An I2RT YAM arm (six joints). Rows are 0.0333 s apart.
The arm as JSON. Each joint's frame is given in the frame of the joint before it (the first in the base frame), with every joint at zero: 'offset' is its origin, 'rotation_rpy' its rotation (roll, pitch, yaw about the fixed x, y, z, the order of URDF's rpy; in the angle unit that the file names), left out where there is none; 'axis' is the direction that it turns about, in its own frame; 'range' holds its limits. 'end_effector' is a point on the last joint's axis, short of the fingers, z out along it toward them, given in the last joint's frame.
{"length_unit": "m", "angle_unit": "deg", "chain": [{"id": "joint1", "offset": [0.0, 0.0, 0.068], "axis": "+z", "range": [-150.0, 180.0]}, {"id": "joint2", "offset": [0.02, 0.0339, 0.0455], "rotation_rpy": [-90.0, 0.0, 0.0], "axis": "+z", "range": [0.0, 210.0]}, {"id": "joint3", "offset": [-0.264, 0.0, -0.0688], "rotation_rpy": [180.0, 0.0, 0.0], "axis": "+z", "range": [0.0, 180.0]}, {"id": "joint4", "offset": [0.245, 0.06, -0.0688], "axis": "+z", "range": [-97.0, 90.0]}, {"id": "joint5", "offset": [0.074, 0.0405, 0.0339], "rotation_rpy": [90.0, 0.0, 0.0], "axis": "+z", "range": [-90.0, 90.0]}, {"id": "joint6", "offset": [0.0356, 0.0, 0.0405], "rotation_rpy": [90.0, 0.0, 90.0], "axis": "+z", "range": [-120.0, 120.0]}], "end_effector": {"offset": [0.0, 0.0, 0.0], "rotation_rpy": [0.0, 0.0, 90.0]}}
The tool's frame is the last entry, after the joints.
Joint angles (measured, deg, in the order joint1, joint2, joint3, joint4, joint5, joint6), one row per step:
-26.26 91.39 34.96 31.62 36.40 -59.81
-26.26 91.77 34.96 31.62 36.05 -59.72
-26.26 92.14 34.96 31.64 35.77 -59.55
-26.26 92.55 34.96 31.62 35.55 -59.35
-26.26 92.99 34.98 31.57 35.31 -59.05
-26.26 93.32 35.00 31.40 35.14 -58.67
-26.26 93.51 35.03 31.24 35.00 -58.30
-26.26 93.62 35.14 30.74 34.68 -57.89
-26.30 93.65 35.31 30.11 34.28 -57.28
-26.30 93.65 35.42 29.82 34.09 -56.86
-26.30 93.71 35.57 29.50 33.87 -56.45
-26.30 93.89 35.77 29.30 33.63 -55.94
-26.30 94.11 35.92 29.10 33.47 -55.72
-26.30 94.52 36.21 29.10 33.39 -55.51
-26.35 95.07 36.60 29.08 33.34 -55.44
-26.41 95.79 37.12 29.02 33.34 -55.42
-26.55 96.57 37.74 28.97 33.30 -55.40
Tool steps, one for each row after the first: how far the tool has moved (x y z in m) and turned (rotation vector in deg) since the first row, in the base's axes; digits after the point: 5 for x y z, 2 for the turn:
0.00047 -0.00004 -0.00195 0.34 0.20 0.29
0.00090 -0.00009 -0.00380 0.67 0.31 0.48
0.00129 -0.00016 -0.00592 1.02 0.49 0.61
0.00174 -0.00025 -0.00814 1.45 0.61 0.72
0.00199 -0.00027 -0.01000 1.88 0.68 0.73
0.00217 -0.00028 -0.01109 2.22 0.63 0.72
0.00241 -0.00022 -0.01197 2.74 0.67 0.85
0.00264 -0.00035 -0.01239 3.37 0.52 0.94
0.00290 -0.00037 -0.01236 3.70 0.29 0.95
0.00333 -0.00045 -0.01250 4.06 0.11 0.98
0.00411 -0.00070 -0.01281 4.45 -0.20 1.00
0.00469 -0.00089 -0.01356 4.73 -0.18 1.05
0.00599 -0.00149 -0.01428 4.90 -0.26 1.04
0.00756 -0.00254 -0.01529 5.03 -0.17 1.00
0.00959 -0.00391 -0.01663 5.16 0.04 0.92
0.01180 -0.00586 -0.01786 5.28 0.20 0.80

